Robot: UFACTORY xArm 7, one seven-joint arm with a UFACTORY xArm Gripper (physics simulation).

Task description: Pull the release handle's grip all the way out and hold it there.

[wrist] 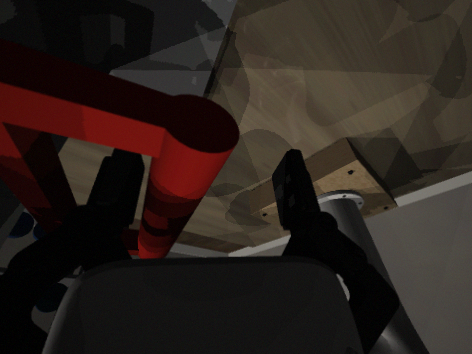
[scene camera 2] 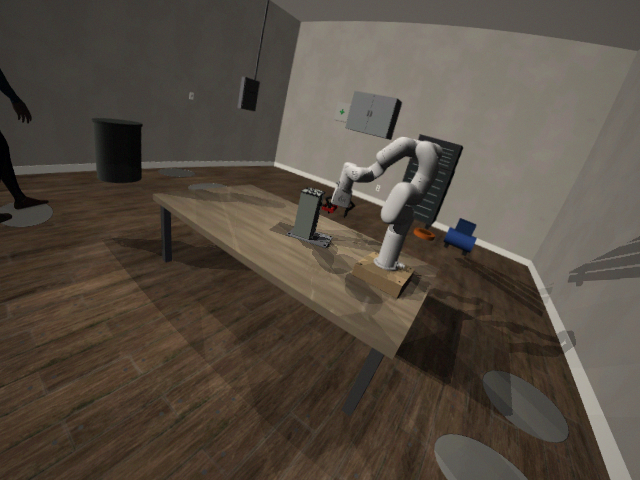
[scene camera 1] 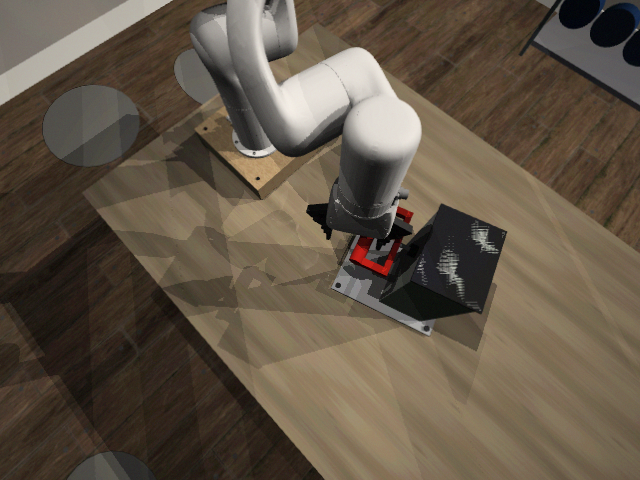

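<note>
The red release handle [scene camera 1: 373,266] [scene camera 2: 328,208] is a rectangular frame standing out from the side of the dark box [scene camera 1: 460,258] [scene camera 2: 307,212]. Its round grip bar [wrist: 186,172] is on the side away from the box. My gripper [scene camera 1: 354,241] [scene camera 2: 338,212] [wrist: 214,157] is open around the grip bar. In the wrist view one finger shows within the frame's opening, close to the bar. The other finger is outside it, with a wider gap. The fingers are not clamped on the bar. The arm hides part of the handle in scene camera 1.
The box stands on a grey base plate [scene camera 1: 361,298] [scene camera 2: 324,240] with bolts at its corners, on the wooden table [scene camera 1: 289,392] [scene camera 2: 268,253]. The arm's wooden mounting block [scene camera 1: 266,183] [scene camera 2: 379,279] [wrist: 320,182] is near one end of the table.
</note>
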